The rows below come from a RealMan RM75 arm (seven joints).
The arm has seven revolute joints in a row. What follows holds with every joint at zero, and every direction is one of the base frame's.
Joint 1 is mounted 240.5 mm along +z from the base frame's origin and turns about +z.
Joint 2 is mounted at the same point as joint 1 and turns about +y.
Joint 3 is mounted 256 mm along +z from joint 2 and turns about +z.
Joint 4 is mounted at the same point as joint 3 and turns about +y.
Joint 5 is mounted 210 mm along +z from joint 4 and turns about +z.
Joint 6 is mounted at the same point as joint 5 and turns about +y.
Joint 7 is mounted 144 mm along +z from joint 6 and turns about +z.
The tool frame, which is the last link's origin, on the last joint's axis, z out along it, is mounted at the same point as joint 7; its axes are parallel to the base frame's.
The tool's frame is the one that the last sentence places.
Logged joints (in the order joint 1, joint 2, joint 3, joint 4, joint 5, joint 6, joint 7), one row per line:
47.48 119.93 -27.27 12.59 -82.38 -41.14 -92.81
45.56 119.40 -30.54 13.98 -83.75 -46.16 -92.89
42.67 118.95 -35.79 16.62 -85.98 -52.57 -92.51
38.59 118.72 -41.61 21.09 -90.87 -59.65 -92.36
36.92 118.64 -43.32 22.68 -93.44 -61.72 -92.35
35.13 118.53 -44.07 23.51 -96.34 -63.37 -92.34
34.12 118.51 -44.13 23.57 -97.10 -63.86 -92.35
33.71 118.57 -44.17 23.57 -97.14 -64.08 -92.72
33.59 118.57 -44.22 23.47 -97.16 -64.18 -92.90
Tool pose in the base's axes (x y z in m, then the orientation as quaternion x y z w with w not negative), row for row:
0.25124 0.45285 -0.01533 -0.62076 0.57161 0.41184 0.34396
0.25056 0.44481 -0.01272 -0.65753 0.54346 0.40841 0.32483
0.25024 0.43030 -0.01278 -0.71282 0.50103 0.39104 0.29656
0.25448 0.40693 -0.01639 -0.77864 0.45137 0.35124 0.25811
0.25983 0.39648 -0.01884 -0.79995 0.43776 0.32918 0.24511
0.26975 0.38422 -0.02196 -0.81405 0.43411 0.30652 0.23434
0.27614 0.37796 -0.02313 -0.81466 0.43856 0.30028 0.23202
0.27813 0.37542 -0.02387 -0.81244 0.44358 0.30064 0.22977
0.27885 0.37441 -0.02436 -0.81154 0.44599 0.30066 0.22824
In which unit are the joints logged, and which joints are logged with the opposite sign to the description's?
The joints are logged in degrees. Opposite sign: joint 4, joint 7.
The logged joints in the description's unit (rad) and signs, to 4 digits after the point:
0.8287 2.0932 -0.4760 -0.2197 -1.4378 -0.7180 1.6198
0.7952 2.0839 -0.5330 -0.2440 -1.4617 -0.8056 1.6212
0.7447 2.0761 -0.6247 -0.2901 -1.5006 -0.9175 1.6146
0.6735 2.0721 -0.7262 -0.3681 -1.5860 -1.0411 1.6120
0.6444 2.0707 -0.7561 -0.3958 -1.6308 -1.0772 1.6118
0.6131 2.0687 -0.7692 -0.4103 -1.6815 -1.1060 1.6116
0.5955 2.0684 -0.7702 -0.4114 -1.6947 -1.1146 1.6118
0.5884 2.0694 -0.7709 -0.4114 -1.6954 -1.1184 1.6183
0.5863 2.0694 -0.7718 -0.4096 -1.6958 -1.1202 1.6214

